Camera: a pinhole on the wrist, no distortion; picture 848 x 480 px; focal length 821.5 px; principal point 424.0 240.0 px. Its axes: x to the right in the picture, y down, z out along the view. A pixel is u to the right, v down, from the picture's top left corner.
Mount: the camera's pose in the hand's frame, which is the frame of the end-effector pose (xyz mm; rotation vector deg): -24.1 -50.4 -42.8 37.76 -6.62 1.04
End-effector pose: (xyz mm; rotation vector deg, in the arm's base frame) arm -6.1 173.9 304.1 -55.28 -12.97 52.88
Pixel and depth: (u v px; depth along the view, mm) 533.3 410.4 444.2
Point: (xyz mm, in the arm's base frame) -72.8 326.4 717.7
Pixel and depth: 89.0 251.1 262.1
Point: -67.9 98.7 588.6
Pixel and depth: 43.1 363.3 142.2
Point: -42.8 110.9 463.7
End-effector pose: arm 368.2 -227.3 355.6 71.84 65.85 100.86
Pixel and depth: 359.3 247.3 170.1
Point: 475.8 -193.5 208.0
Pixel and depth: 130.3 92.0 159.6
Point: 458.7 -231.7 173.7
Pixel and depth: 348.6 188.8 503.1
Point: 729.4 -99.8 8.1
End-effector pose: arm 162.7 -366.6 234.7 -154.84 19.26 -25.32
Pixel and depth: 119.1 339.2 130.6
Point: 125.2 -215.6 203.6
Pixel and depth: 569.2 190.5 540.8
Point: 378.3 118.1 77.3
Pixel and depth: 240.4 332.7 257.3
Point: 152.9 -114.0 131.3
